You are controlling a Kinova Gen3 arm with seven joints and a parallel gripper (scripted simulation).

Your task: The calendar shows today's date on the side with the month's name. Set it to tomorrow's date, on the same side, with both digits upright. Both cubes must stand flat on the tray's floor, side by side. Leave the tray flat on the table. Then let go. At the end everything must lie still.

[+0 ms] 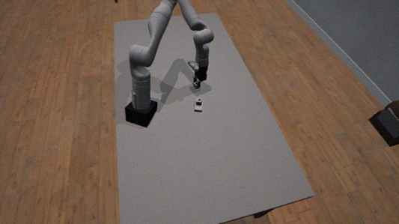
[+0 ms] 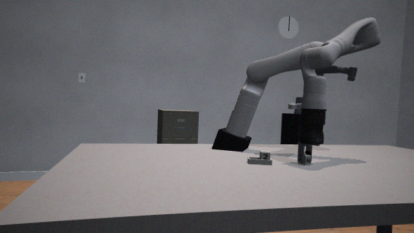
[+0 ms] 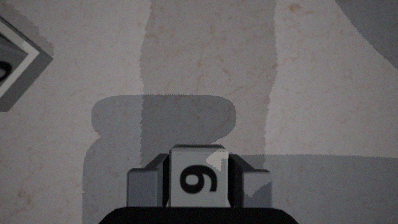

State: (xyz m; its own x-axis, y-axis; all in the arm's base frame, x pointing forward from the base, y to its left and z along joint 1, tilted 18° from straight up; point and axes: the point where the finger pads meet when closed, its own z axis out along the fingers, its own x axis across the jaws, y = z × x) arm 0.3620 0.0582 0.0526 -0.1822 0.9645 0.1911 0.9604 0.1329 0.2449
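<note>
Now: the digit cube 10 mm below my hand. From my hand the other things lie so: calendar tray 150 mm to the right, 50 mm behind, 20 mm below.
</note>
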